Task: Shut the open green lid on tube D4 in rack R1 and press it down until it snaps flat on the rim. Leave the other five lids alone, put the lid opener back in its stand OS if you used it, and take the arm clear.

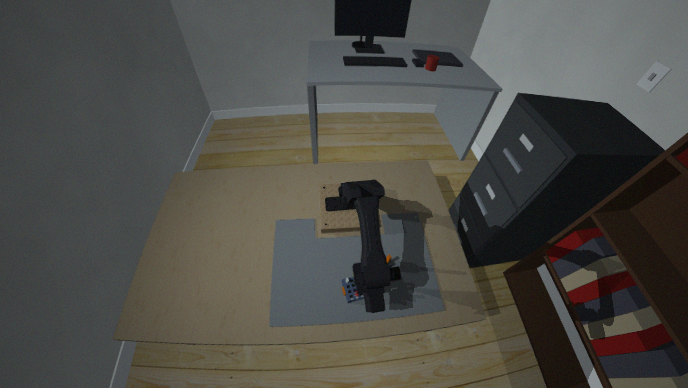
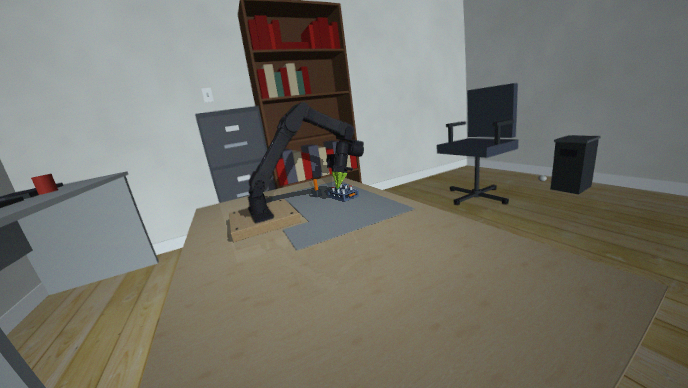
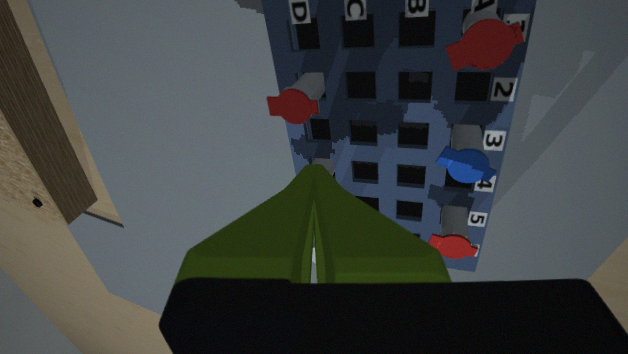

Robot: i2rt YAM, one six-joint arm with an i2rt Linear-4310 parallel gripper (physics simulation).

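Pixels of known places: gripper, fingertip midpoint: [image 2: 337, 188] [image 3: 314, 178]; arm's base, link origin: [image 1: 347, 203] [image 2: 260, 213].
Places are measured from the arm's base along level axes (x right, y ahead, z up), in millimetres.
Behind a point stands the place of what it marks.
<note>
Rack R1 [image 1: 350, 299] @[z -2, x 44, y 423 mm] [image 3: 388, 150] @[z -2, x -6, y 377 mm] is a blue grid on the grey mat. My gripper [image 2: 339, 186] @[z 16, x 1, y 351 mm] [image 3: 314, 178] @[z 16, x 1, y 351 mm] has green fingers, shut and empty, with their tips at tube D4 [image 3: 325, 164] @[z 0, x 5, y 352 mm]. A bit of that grey tube shows behind the tips. Its green lid is hidden by the fingers, so its angle and any contact cannot be told. Red lids show at A1 [image 3: 487, 45] @[z 16, x -56, y 398 mm], D2 [image 3: 295, 106] @[z 16, x -28, y 344 mm] and A5 [image 3: 454, 246] @[z 16, x 20, y 410 mm], and a blue lid [image 3: 469, 166] @[z 16, x -18, y 404 mm] shows at A3. The orange lid opener [image 1: 388, 259] @[z 34, x -116, y 300 mm] [image 2: 316, 184] @[z 27, x -113, y 297 mm] stands upright beside the rack, apart from the gripper.
The grey mat [image 1: 305, 270] @[z -32, x 202, y 284 mm] [image 2: 350, 215] @[z -32, x 220, y 284 mm] lies on the tan table [image 1: 200, 260] @[z -36, x 649, y 213 mm] [image 2: 400, 300] @[z -35, x 660, y 138 mm]. The arm's wooden base block [image 1: 345, 220] @[z 1, x 21, y 90 mm] [image 2: 265, 222] @[z -2, x 114, y -3 mm] is at the mat's edge. A filing cabinet [image 1: 520, 180] [image 2: 235, 150] and a bookshelf stand beyond the table.
</note>
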